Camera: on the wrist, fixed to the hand. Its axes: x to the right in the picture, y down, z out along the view.
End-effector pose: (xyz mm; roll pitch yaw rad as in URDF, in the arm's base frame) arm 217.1 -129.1 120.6 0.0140 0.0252 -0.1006
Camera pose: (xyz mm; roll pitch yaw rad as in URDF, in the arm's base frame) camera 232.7 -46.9 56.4 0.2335 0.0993 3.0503
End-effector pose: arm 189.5 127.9 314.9 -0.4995 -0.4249 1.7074
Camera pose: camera 142.2 169.8 230.5 0.7834 0.5276 -1.3541
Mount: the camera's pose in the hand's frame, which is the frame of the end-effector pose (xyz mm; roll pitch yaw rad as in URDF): 8.9 82.4 -65.2 0.2478 0.1244 -3.1305
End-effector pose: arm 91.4 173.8 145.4 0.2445 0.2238 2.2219
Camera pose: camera 15.8 115.0 101.2 0.0058 -0.1004 -0.9391
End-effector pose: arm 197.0 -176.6 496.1 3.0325 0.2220 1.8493
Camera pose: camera 262.1 -132.1 566.1 -2.7781 -0.3444 -1.3183
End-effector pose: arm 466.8 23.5 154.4 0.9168 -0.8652 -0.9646
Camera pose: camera 542.7 92.9 177.9 -0.7934 0.9440 2.0199
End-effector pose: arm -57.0 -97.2 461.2 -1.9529 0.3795 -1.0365
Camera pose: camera -141.1 -134.1 409.5 2.1514 -0.4335 2.2277
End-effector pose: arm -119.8 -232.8 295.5 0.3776 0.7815 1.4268
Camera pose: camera -221.5 -233.2 267.8 -0.1007 -0.6613 -1.7598
